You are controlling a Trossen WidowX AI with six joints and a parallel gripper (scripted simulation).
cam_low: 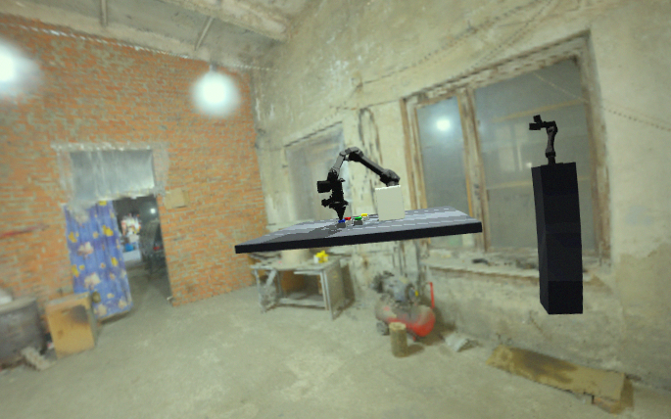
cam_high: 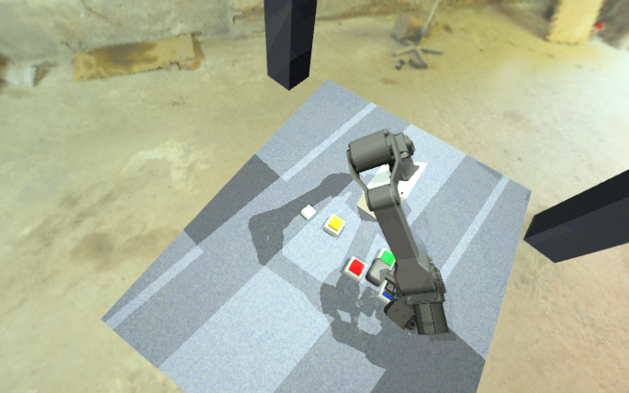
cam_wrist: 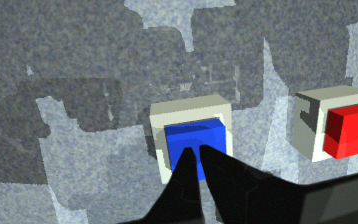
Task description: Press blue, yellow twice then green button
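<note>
Right now my gripper tip is 10 mm above the blue button. Round my gripper tip: red button: 110 mm to the right, 10 mm below, 10 mm ahead; then yellow button: 240 mm to the right, 60 mm behind, 10 mm below; then green button: 80 mm behind, 60 mm to the right, 10 mm below.
</note>
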